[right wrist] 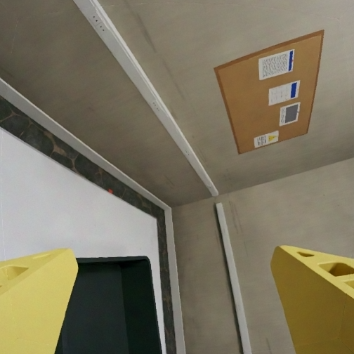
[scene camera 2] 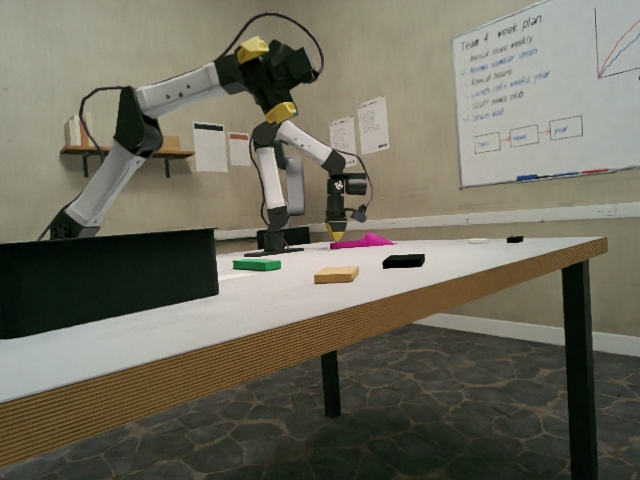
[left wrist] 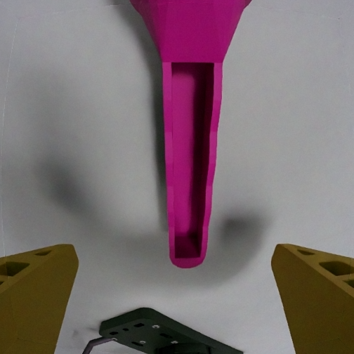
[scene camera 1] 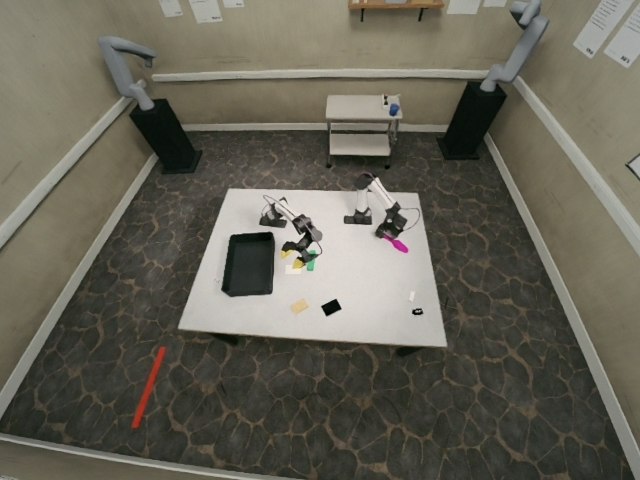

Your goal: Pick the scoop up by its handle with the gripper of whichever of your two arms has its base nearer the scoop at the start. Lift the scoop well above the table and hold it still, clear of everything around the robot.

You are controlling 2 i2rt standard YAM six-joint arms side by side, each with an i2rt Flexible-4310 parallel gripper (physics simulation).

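Frame: origin at the left arm's base, x left, y ahead, z down, level; millimetres.
Where they show: left gripper, between the fingertips: (scene camera 2: 335, 240) (scene camera 1: 383, 232); right gripper, between the fingertips: (scene camera 2: 267, 78) (scene camera 1: 287, 263); left arm's base, origin of its link: (scene camera 2: 275, 253) (scene camera 1: 357, 220); right arm's base, origin of its link: (scene camera 1: 273, 222).
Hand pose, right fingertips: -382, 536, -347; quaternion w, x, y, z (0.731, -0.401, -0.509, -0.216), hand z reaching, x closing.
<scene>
Each offset is from my right fingertips to the top centre of the thing, as dx, dy, dz. Level surfaces: height alone.
The magenta scoop @[+615, -358, +304] (scene camera 1: 398, 245) (scene camera 2: 373, 240) (left wrist: 192, 37) lies on the table, its bowl away from the left arm's base. In the left wrist view its hollow handle points down the picture, and the handle's end lies between and a little ahead of my left fingertips. My left gripper (scene camera 2: 336, 237) (left wrist: 174, 255) is open and points down, low above the table at the handle end; in scene camera 1 its fingertips are hidden by the arm. My right gripper (scene camera 1: 290, 259) (scene camera 2: 267, 80) (right wrist: 173, 258) is open and empty, raised well above the table and away from the scoop.
A black bin @[-298, -139, +249] (scene camera 1: 249, 292) (scene camera 2: 108, 281) (right wrist: 137, 300) stands at the table's left in scene camera 1. A green block (scene camera 1: 311, 260) (scene camera 2: 256, 265), a tan block @[+32, +103, +332] (scene camera 1: 298, 305) (scene camera 2: 336, 274), a black block @[+218, +100, +332] (scene camera 1: 331, 307) (scene camera 2: 403, 260) and small white and black pieces lie on the table @[dz +347] (scene camera 1: 372, 325).
</scene>
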